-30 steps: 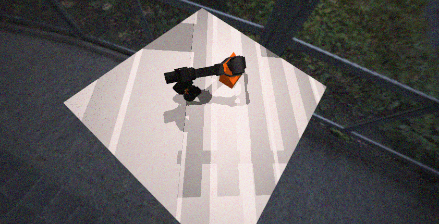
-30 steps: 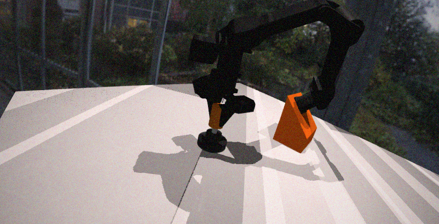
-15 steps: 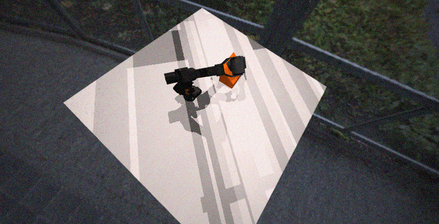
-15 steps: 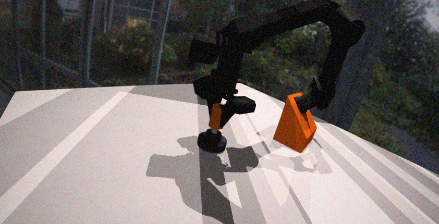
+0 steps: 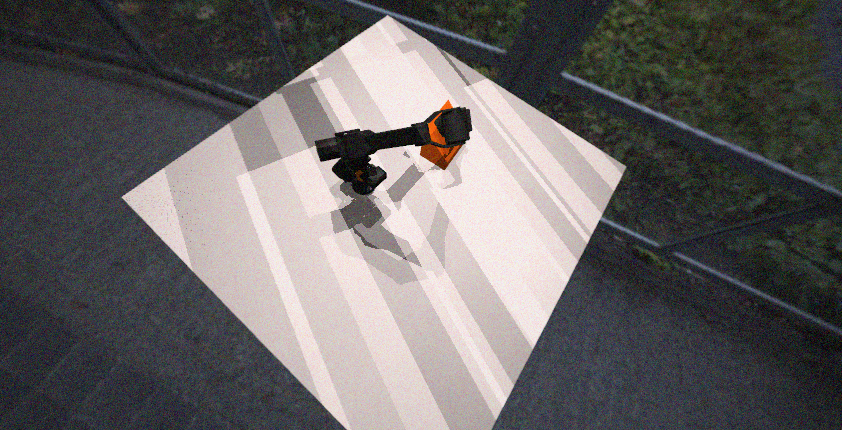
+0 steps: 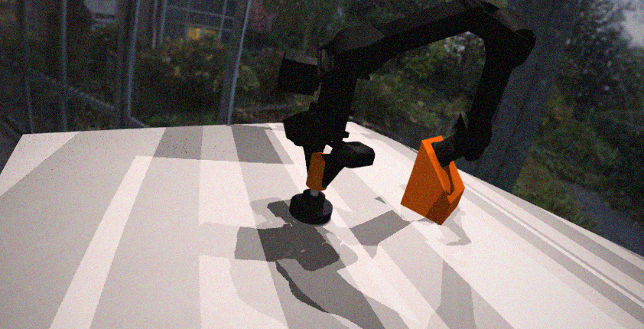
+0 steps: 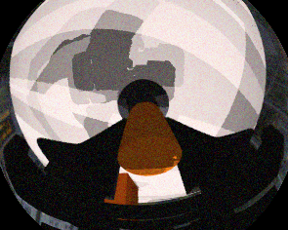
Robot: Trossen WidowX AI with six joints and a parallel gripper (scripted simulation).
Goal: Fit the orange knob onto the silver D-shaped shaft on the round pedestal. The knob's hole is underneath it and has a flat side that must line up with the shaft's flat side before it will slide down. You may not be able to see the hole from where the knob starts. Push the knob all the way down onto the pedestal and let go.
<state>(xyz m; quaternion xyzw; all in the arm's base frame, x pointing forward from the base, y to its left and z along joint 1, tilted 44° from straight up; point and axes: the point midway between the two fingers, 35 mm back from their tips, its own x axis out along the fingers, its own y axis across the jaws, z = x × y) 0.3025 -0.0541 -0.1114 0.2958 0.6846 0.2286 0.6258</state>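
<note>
My gripper tip is 40 mm below the orange knob. Round my gripper tip: pedestal: 40 mm below.
</note>
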